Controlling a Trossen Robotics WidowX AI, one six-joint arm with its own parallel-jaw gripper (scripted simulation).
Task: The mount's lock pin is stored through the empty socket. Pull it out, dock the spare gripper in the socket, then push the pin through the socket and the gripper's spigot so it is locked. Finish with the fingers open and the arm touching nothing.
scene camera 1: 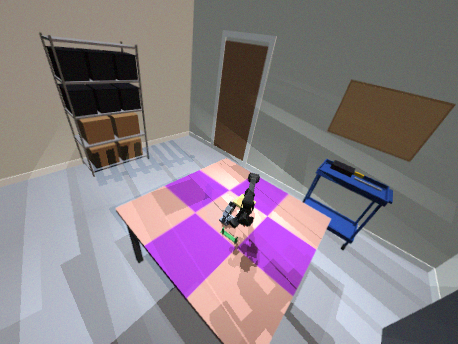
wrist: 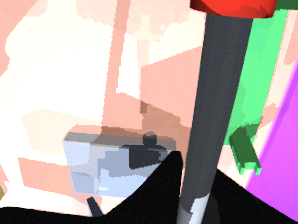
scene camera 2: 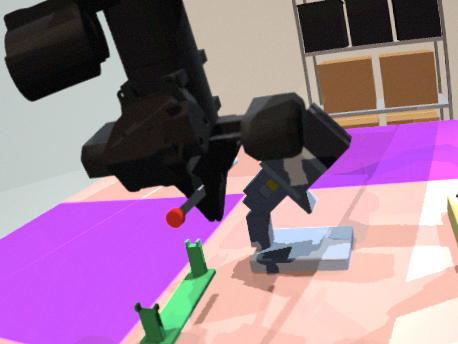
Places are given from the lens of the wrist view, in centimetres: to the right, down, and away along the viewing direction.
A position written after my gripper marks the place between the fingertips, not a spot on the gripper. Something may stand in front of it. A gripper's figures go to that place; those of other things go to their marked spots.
my gripper point(wrist: 182, 160): 1, 2, 10
mount point(wrist: 107, 165): -4, 5, 23
